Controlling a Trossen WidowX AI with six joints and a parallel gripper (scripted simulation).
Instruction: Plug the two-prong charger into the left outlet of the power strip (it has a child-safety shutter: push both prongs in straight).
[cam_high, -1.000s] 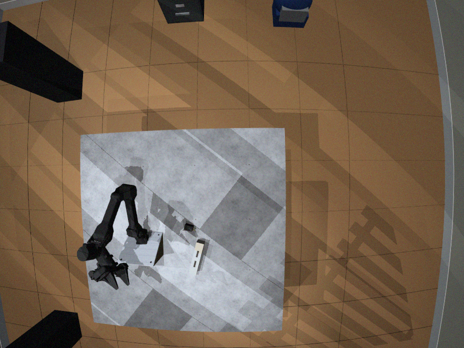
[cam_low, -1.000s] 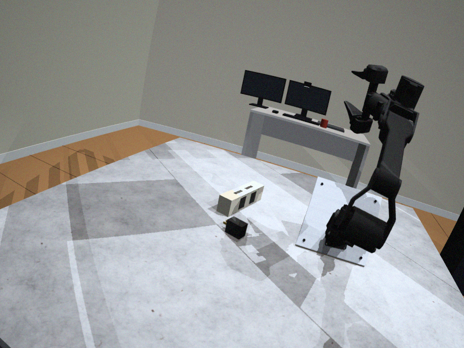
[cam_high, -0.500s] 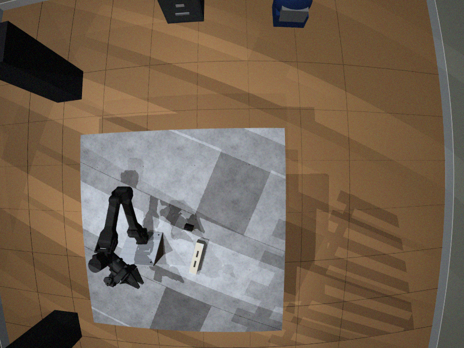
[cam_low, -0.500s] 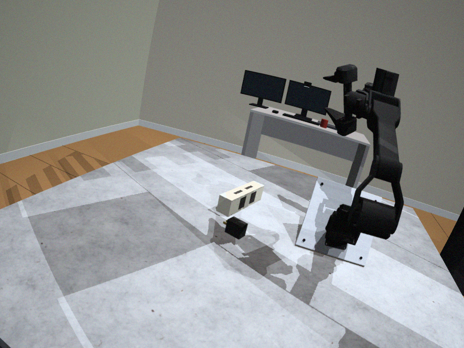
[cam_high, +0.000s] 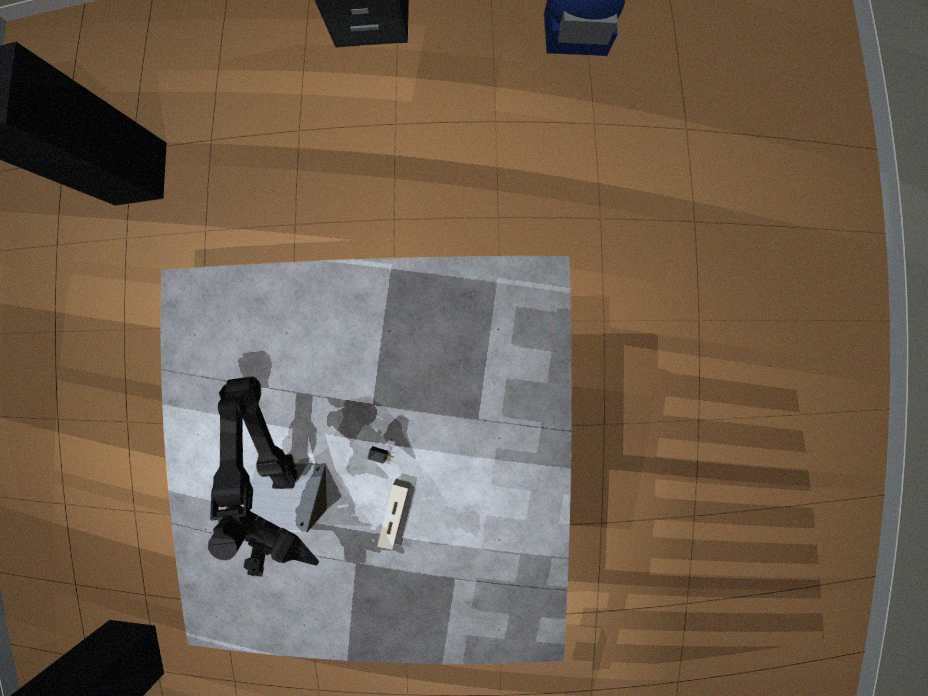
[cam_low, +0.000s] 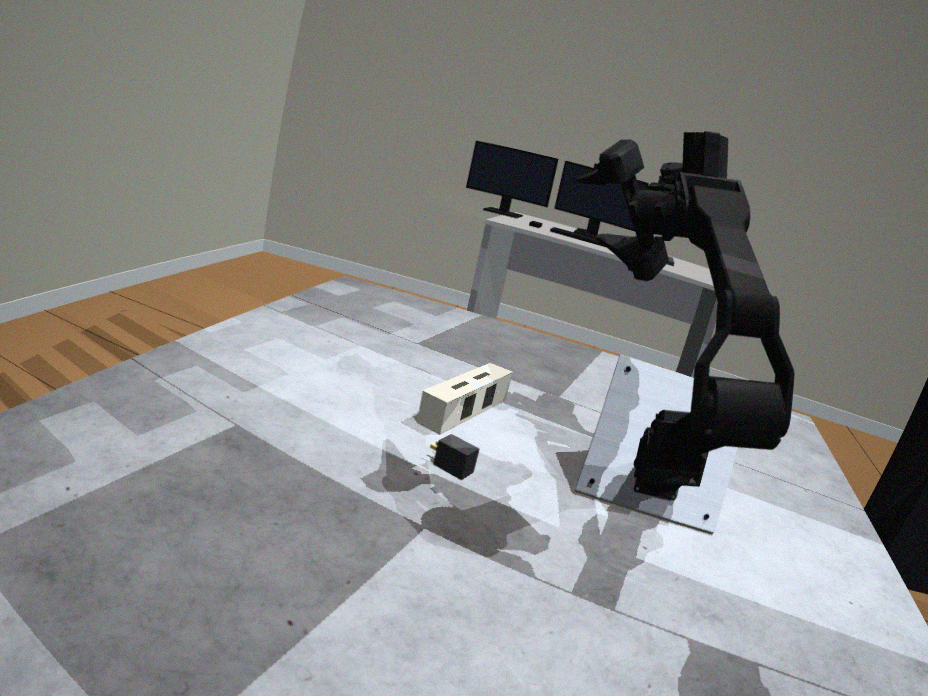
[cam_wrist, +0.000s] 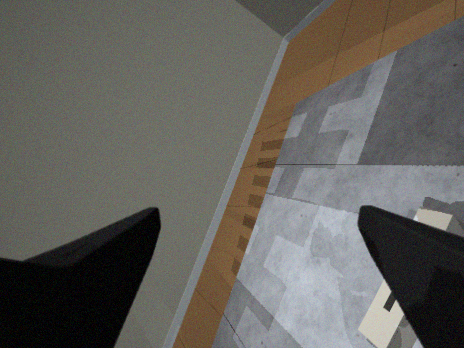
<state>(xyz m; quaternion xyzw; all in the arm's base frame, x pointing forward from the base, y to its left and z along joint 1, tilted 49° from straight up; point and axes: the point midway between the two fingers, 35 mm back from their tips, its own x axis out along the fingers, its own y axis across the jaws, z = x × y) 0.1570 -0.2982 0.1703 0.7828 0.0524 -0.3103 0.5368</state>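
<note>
Right now my gripper tip is 9 cm short of the two-prong charger, 15 cm to the right of it and 35 cm above it.
</note>
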